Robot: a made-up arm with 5 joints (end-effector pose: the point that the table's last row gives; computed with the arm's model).
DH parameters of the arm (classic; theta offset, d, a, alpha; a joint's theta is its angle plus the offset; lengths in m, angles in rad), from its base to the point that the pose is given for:
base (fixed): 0 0.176 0 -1.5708
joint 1: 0 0.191 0.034 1.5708
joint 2: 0 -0.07 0.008 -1.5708
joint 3: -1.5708 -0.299 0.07 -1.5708
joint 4: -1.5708 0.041 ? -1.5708
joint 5: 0.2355 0 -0.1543 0
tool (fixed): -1.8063 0.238 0 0
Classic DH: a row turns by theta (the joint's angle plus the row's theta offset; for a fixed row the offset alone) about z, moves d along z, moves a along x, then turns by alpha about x.
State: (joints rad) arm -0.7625 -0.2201 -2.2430 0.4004 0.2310
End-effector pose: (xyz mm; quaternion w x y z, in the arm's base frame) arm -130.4 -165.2 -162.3 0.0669 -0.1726 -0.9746 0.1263
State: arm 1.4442 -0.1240 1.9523 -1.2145 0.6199
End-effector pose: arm -256.7 103.8 26.1 0.2480 -0.3395 -0.7809 -0.4620
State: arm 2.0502 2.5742 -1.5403 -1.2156 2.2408
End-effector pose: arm 67.9 226.0 166.7 0.4511 0.4292 -0.4741 0.6225
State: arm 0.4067 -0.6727 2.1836 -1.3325 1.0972
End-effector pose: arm -138.4 180.4 -51.0 0.1000 0.4758 0.6968 0.5273
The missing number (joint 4, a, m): 0.1
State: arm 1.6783 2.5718 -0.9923 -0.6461 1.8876
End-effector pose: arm 149.5 187.4 99.0 0.1248 0.4849 -0.6377 0.5853
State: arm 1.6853 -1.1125 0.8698 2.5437 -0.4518
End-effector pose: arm -133.5 112.7 557.2 0.0595 0.2187 -0.1794 -0.9573
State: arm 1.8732 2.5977 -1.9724 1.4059 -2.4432
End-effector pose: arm -398.3 499.7 -217.4 0.3600 -0.5067 -0.7342 -0.2732
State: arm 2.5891 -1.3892 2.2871 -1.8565 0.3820
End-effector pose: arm -65.0 235.3 355.0 0.4239 -0.5566 -0.7117 0.0629
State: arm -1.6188 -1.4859 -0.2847 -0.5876 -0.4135
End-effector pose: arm -209.8 235.2 -15.0 0.3789 0.3572 -0.3544 -0.7767
